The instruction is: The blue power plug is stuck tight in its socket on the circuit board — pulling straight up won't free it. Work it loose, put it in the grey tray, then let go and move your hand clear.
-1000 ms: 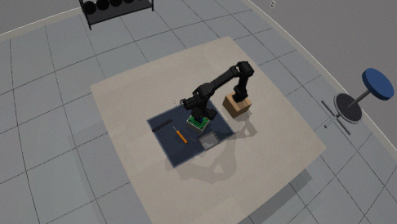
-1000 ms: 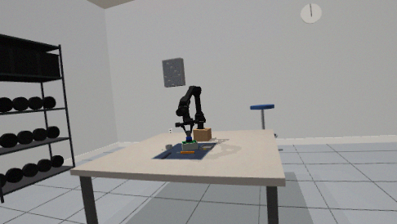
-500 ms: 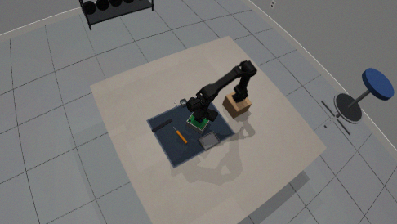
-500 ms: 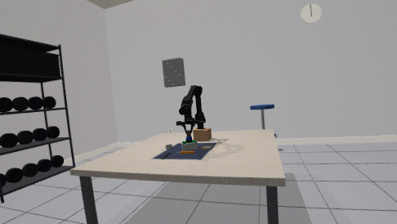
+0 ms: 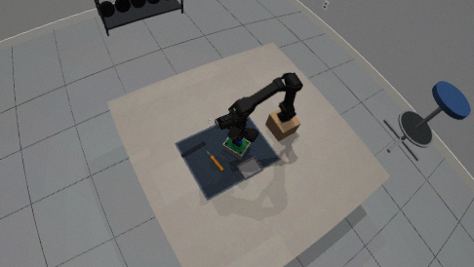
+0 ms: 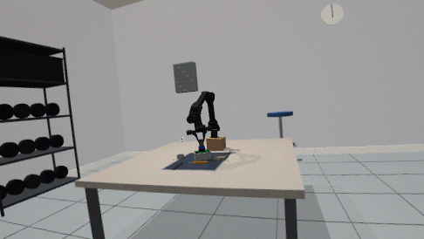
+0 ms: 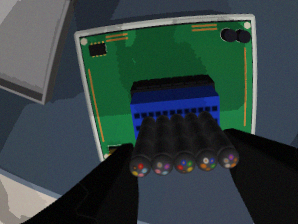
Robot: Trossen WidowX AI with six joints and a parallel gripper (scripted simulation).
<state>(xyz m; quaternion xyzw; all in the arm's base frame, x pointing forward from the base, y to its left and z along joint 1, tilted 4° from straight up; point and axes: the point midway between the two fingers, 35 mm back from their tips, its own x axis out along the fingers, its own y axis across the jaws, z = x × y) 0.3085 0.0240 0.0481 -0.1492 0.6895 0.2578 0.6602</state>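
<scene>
My gripper tip is now 30 mm above the blue power plug. Round my gripper tip: dark blue mat (50 mm ahead, 120 mm below); dark spudger bar (220 mm ahead, 80 mm to the right, 120 mm below).
</scene>
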